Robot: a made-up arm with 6 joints.
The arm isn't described. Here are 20 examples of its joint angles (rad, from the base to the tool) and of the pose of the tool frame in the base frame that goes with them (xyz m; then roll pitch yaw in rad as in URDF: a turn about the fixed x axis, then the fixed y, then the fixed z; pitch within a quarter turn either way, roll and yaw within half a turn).
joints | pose
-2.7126 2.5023 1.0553 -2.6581 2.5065 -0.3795 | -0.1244 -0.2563 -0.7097 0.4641 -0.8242 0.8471
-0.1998 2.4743 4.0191 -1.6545 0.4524 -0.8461 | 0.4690 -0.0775 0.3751 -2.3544 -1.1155 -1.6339
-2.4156 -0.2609 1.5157 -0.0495 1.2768 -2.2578 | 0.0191 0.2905 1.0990 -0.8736 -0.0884 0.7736
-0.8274 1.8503 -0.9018 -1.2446 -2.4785 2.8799 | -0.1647 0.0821 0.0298 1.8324 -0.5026 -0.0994
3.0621 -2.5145 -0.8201 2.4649 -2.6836 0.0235 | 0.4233 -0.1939 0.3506 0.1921 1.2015 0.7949
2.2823 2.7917 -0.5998 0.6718 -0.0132 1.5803 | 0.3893 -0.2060 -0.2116 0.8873 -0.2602 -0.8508
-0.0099 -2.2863 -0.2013 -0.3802 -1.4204 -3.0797 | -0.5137 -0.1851 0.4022 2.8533 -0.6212 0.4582
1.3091 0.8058 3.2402 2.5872 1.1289 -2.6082 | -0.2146 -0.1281 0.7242 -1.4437 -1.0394 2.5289
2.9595 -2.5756 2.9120 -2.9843 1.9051 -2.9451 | -0.1652 -0.1753 -0.5881 3.0661 0.4319 -0.0184
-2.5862 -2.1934 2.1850 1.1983 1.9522 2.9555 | 0.2441 0.2392 -0.6438 -2.6355 -0.2433 -1.4873
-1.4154 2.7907 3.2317 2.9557 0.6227 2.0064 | 0.2937 -0.5744 0.0428 1.3057 0.1725 -1.3058
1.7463 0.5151 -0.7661 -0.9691 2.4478 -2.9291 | 0.0799 0.2136 -0.0330 -2.9051 -0.9976 0.4125
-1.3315 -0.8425 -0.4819 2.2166 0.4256 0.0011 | 0.1519 -0.1024 0.7884 -2.2943 -0.0890 -0.9941
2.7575 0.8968 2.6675 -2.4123 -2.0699 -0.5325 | -0.3831 -0.0099 0.9825 0.3665 0.6424 -1.2035
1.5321 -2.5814 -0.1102 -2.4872 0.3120 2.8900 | -0.1842 -0.5580 0.2490 2.5215 -0.8981 -1.3050
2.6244 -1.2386 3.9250 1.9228 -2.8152 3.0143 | -0.0478 -0.0540 -0.0956 1.3552 -1.1212 0.2477
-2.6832 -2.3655 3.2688 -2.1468 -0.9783 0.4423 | 0.0191 -0.1150 -0.5892 1.9673 -0.0225 -1.9136
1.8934 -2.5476 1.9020 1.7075 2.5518 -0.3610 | 0.0294 -0.1760 -0.7472 0.8302 -0.9653 -3.0724
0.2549 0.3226 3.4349 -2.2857 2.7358 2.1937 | -0.4222 0.0287 0.7334 1.8361 -0.2339 -0.0565
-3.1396 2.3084 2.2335 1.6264 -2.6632 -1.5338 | -0.8590 -0.0131 0.0534 -0.0222 -0.0921 0.4818
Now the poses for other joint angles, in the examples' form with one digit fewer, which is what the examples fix.
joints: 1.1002 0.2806 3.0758 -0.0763 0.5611 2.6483
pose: 0.007 -0.436 0.766 0.567 0.213 -2.000
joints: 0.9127 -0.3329 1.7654 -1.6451 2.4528 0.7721
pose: -0.153 -0.173 1.129 3.085 0.699 -0.063
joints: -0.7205 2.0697 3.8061 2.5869 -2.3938 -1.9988
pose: 0.242 0.019 0.483 2.150 0.959 3.094
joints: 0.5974 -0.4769 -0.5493 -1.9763 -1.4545 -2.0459
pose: 0.229 0.254 0.312 -2.539 -0.392 2.012
